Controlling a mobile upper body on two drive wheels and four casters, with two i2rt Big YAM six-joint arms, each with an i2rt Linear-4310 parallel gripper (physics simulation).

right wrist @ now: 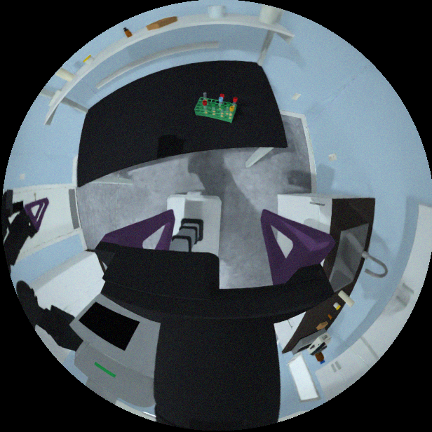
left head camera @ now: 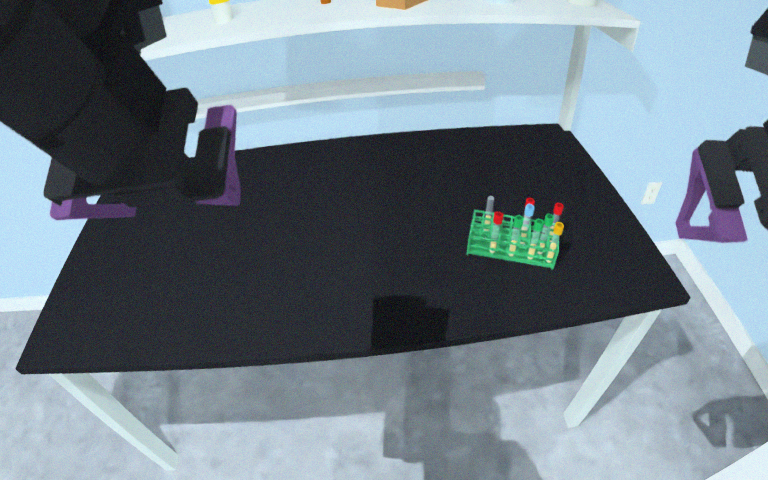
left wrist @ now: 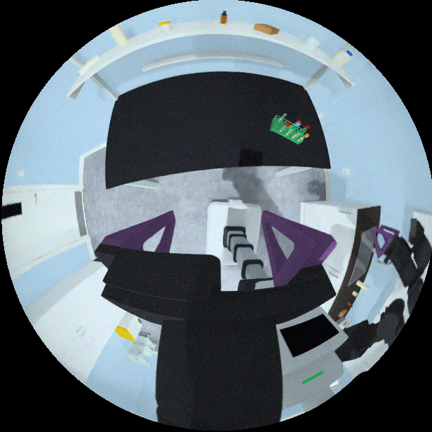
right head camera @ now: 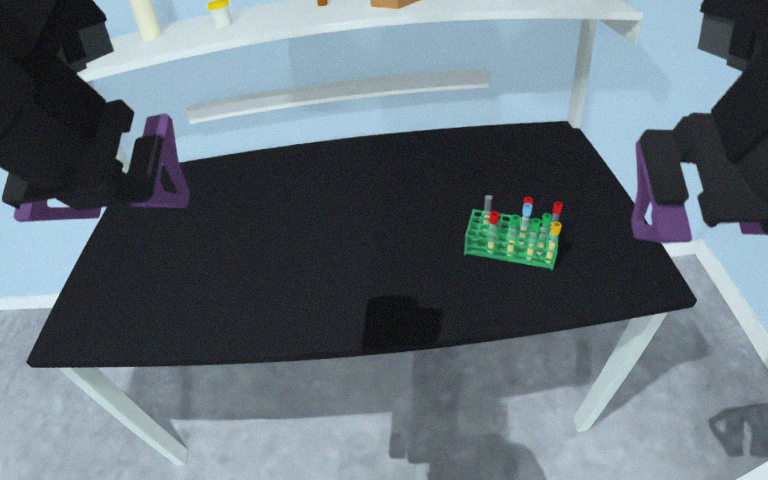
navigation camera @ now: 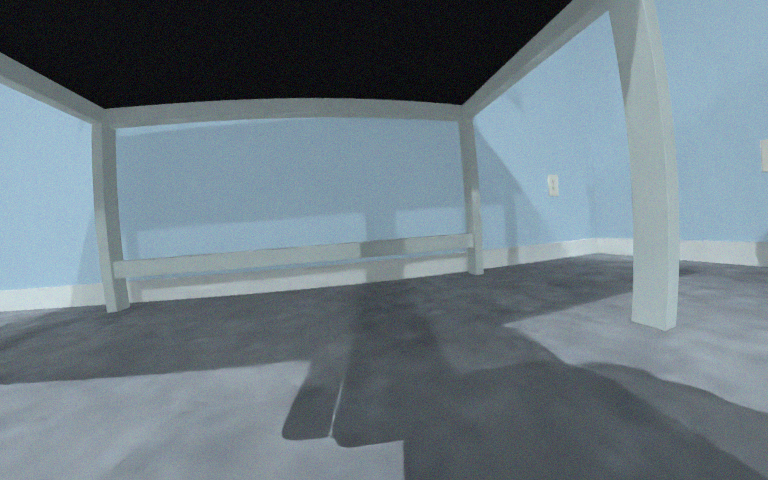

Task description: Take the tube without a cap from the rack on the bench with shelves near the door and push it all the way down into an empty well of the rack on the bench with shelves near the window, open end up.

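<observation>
A green tube rack stands on the right part of a black bench with a shelf behind it. A grey tube without a cap stands upright in its back left corner. Other tubes in it have red, blue, green and yellow caps. My left gripper is open and empty, left of the rack and high up. My right gripper is open and empty, right of the rack. A second rack does not show.
A white shelf above the bench's back bears bottles and a brown box. Bench legs stand on the grey floor. A dark counter with a sink is at the right in the right wrist view.
</observation>
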